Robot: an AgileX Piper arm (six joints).
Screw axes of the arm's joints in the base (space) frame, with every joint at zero. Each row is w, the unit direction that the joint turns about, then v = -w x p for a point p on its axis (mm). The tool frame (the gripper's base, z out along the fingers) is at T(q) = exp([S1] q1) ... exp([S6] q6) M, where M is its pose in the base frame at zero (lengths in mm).
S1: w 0 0 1 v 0.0 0.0 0.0
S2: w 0 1 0 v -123.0 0.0 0.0
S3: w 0 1 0 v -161.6 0.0 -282.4
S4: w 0.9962 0 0.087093 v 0.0 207.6 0.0
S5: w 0 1 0 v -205.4 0.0 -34.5
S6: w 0.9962 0 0.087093 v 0.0 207.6 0.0
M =
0.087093 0 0.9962 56.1
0 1 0 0.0
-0.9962 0 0.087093 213.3
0 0 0 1
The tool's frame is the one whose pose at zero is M.
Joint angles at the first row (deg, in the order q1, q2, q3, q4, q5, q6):
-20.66, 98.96, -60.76, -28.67, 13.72, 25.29
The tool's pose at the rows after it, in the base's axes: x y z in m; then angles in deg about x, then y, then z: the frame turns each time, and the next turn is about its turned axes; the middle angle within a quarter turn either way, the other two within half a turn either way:
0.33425, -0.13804, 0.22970, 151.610, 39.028, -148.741
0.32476, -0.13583, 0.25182, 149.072, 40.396, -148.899
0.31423, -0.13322, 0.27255, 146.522, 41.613, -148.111
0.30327, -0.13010, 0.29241, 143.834, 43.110, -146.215
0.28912, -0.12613, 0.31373, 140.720, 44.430, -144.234
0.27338, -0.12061, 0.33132, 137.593, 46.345, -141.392
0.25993, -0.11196, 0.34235, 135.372, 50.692, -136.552
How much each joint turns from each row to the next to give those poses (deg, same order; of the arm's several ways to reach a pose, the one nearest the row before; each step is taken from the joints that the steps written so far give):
0.00, -2.83, 0.00, 0.00, 1.19, -0.13
0.00, -3.83, 0.00, 0.00, 1.76, -2.28
0.00, -3.71, 0.00, 0.00, 1.75, -1.42
0.00, -3.63, 0.00, 0.00, 1.31, -0.49
0.00, -4.13, 0.00, 0.00, 1.80, -0.87
0.00, -4.29, 0.84, 0.00, 0.55, 0.00
0.00, -4.08, 2.16, 2.82, -2.88, 0.22

